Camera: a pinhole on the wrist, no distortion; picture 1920 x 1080 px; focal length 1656.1 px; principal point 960.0 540.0 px. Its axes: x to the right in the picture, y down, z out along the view. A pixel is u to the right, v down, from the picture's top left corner.
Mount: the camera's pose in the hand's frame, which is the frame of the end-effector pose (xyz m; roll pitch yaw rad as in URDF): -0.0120 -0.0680 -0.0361 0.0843 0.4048 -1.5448
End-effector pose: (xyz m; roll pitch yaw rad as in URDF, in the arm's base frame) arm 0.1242 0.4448 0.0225 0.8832 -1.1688 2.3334
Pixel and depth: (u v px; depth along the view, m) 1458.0 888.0 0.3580
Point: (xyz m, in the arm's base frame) 0.3492 0.7784 0.0285
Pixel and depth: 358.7 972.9 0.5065
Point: 0.5911 0.6189 0.1910
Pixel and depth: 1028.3 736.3 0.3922
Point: 0.4232 0.7088 0.0354
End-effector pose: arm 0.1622 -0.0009 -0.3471 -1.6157 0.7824 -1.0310
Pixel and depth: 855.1 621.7 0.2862
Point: 0.4178 0.0421 -0.2243
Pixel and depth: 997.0 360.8 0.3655
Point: 0.4673 0.0773 -0.1458
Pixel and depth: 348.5 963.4 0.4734
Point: 0.6255 0.1588 -0.3439
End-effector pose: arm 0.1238 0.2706 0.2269 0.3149 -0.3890 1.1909
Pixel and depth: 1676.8 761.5 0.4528
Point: 0.5734 0.0457 0.3812
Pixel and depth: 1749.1 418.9 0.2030
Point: 0.3467 0.1292 0.2413
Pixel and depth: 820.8 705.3 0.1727
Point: 0.2548 0.1758 0.3023
